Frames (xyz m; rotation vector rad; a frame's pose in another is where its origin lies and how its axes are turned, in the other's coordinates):
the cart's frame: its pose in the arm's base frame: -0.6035 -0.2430 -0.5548 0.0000 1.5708 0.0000
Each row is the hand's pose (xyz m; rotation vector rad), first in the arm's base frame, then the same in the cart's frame.
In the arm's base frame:
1: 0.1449 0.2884 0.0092 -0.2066 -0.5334 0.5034
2: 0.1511 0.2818 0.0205 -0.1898 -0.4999 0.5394
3: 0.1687 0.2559 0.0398 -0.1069 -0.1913 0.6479
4: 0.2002 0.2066 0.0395 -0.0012 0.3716 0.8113
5: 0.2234 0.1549 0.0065 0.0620 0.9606 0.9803
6: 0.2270 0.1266 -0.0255 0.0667 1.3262 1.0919
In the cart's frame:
1: -0.5640 0.5314 0.7484 -0.5997 -2.0574 0.2507
2: -0.5753 0.5248 0.7546 -0.6128 -2.0194 0.2938
3: -0.5946 0.4989 0.7722 -0.6067 -1.6982 0.4349
4: -0.5943 0.4496 0.8037 -0.6037 -1.1101 0.6020
5: -0.5613 0.3979 0.8269 -0.6290 -0.4894 0.7140
6: -0.5293 0.3696 0.8305 -0.6670 -0.1009 0.7538

